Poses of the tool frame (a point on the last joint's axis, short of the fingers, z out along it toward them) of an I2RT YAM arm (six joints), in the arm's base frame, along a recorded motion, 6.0 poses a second.
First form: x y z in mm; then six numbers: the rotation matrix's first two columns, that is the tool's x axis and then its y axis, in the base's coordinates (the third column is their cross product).
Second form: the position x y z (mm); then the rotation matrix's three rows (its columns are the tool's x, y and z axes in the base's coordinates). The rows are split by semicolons. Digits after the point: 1 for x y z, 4 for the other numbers.
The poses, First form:
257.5 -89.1 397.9 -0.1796 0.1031 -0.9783 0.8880 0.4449 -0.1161
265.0 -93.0 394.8 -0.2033 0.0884 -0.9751 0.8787 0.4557 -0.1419
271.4 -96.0 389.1 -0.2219 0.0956 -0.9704 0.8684 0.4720 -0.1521
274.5 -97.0 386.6 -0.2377 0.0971 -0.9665 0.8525 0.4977 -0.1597
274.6 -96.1 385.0 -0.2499 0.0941 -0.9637 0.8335 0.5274 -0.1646
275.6 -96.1 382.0 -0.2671 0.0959 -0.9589 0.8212 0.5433 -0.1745
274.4 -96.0 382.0 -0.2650 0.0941 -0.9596 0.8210 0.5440 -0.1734
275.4 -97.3 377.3 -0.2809 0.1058 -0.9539 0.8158 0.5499 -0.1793
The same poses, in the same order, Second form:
257.5 -89.1 397.9; -0.1796 0.8880 0.4233; 0.1031 0.4449 -0.8896; -0.9783 -0.1161 -0.1715
265.0 -93.0 394.8; -0.2033 0.8787 0.4318; 0.0884 0.4557 -0.8857; -0.9751 -0.1419 -0.1703
271.4 -96.0 389.1; -0.2219 0.8684 0.4435; 0.0956 0.4720 -0.8764; -0.9704 -0.1521 -0.1878
274.5 -97.0 386.6; -0.2377 0.8525 0.4655; 0.0971 0.4977 -0.8619; -0.9665 -0.1597 -0.2011
274.6 -96.1 385.0; -0.2499 0.8335 0.4928; 0.0941 0.5274 -0.8444; -0.9637 -0.1646 -0.2102
275.6 -96.1 382.0; -0.2671 0.8212 0.5042; 0.0959 0.5433 -0.8341; -0.9589 -0.1745 -0.2239
274.4 -96.0 382.0; -0.2650 0.8210 0.5057; 0.0941 0.5440 -0.8338; -0.9596 -0.1734 -0.2214
275.4 -97.3 377.3; -0.2809 0.8158 0.5056; 0.1058 0.5499 -0.8286; -0.9539 -0.1793 -0.2408

